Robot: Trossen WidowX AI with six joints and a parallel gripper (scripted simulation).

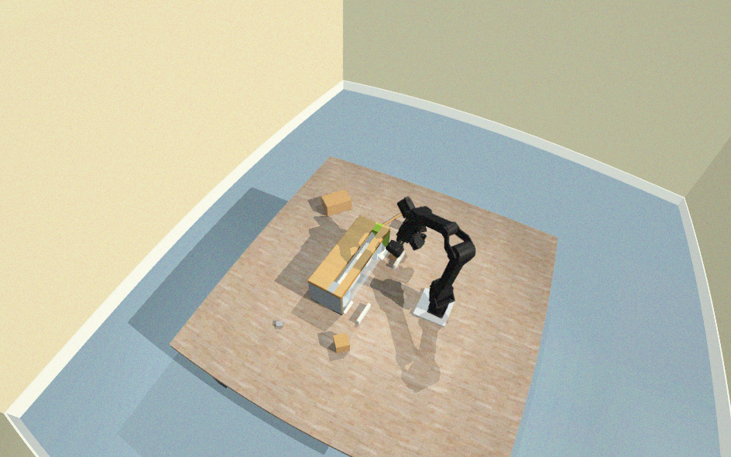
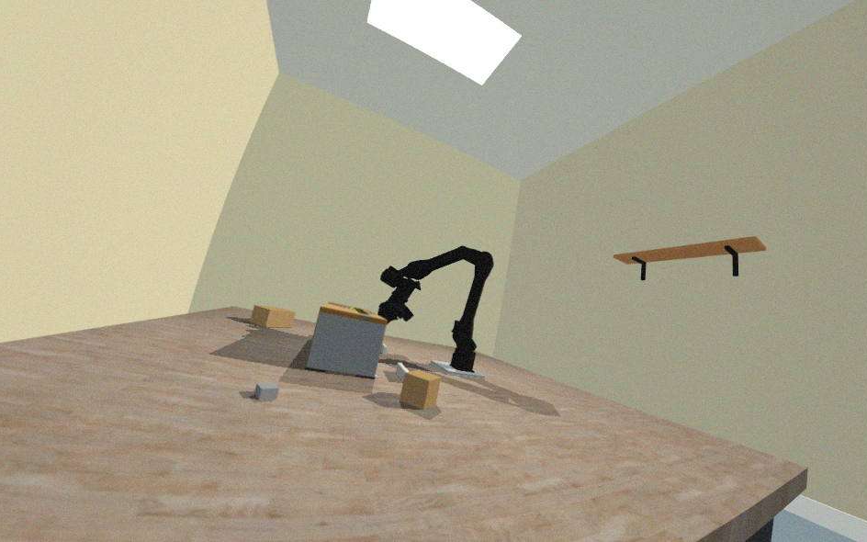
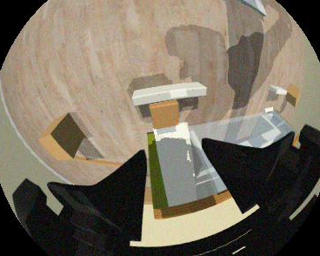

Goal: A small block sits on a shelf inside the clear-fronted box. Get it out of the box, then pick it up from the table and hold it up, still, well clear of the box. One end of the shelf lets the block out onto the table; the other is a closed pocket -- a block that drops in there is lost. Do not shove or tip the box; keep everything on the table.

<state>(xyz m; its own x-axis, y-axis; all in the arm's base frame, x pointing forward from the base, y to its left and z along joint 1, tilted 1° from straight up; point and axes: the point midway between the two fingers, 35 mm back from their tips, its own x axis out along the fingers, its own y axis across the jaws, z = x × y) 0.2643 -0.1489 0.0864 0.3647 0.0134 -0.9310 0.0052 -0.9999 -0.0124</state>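
Now: gripper tip 1 cm past the brown block and 5 cm above it. Round my gripper tip: clear-fronted box (7 cm ahead, 16 cm to the left, 1 cm below); then grey block (21 cm ahead, 52 cm to the left, 6 cm below).
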